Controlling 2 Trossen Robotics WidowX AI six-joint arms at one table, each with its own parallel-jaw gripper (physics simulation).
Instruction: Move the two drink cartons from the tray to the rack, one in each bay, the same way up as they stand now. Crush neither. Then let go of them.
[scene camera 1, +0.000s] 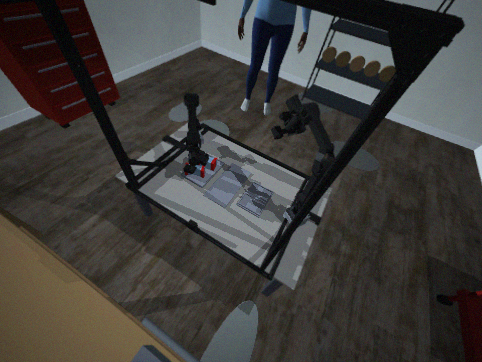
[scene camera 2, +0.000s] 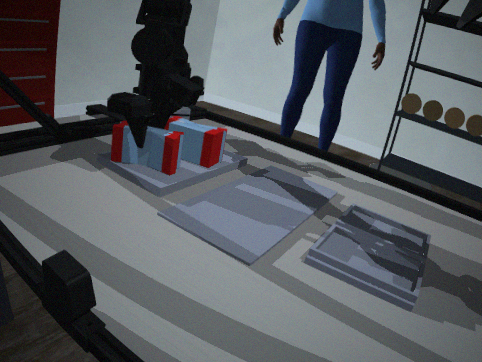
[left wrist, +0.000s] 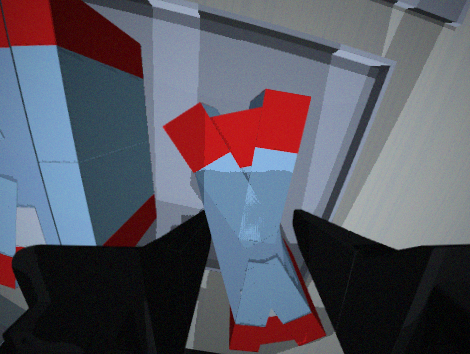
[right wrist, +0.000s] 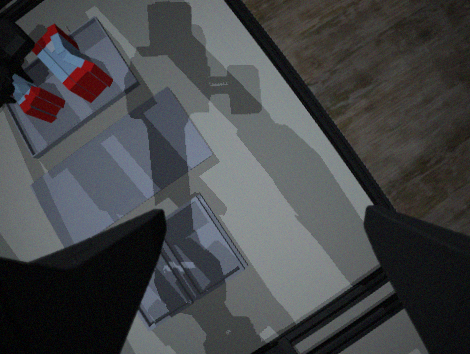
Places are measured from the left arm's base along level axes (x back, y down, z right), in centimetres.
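Pixels of known places: left gripper, between the fingertips: (scene camera 1: 195, 169) (scene camera 2: 147, 144) (left wrist: 252, 216) (right wrist: 23, 91); right gripper, between the fingertips: (scene camera 1: 281, 137) (scene camera 2: 445, 21) (right wrist: 264, 218).
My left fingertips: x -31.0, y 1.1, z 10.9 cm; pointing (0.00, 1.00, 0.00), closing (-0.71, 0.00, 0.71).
Observation:
Ahead of a thing's pixels: the offset from my left fingertips to its middle.
Two light blue cartons with red ends stand side by side on the grey tray {dy +3.6, dx +1.8, dz -6.2 cm} (scene camera 1: 204, 184) (scene camera 2: 160, 191) (left wrist: 384, 85). The front carton {dy +0.4, dx +0.0, dz +0.2 cm} (scene camera 1: 202, 171) (scene camera 2: 156, 150) (left wrist: 245, 200) (right wrist: 42, 104) is between the fingers of my left gripper (scene camera 2: 149, 134) (left wrist: 252, 216). Those fingers are part open; a small gap shows at one side in the left wrist view. The rear carton {dy +0.4, dx +4.5, dz -10.0 cm} (scene camera 1: 214, 163) (scene camera 2: 192, 142) (left wrist: 110, 130) (right wrist: 65, 62) is beside them. The two-bay rack {dy +3.4, dx -32.9, dz -28.1 cm} (scene camera 1: 248, 207) (scene camera 2: 359, 283) (right wrist: 222, 235) holds no carton. My right gripper (scene camera 1: 282, 124) (right wrist: 264, 218) is open and empty, high above the table.
A flat grey panel (scene camera 1: 222, 192) (scene camera 2: 225, 220) (right wrist: 85, 185) lies between tray and rack. A black frame surrounds the table and rises around the arms. Shadows of the arms fall across the table and rack. A person (scene camera 1: 272, 45) (scene camera 2: 325, 65) stands behind the table.

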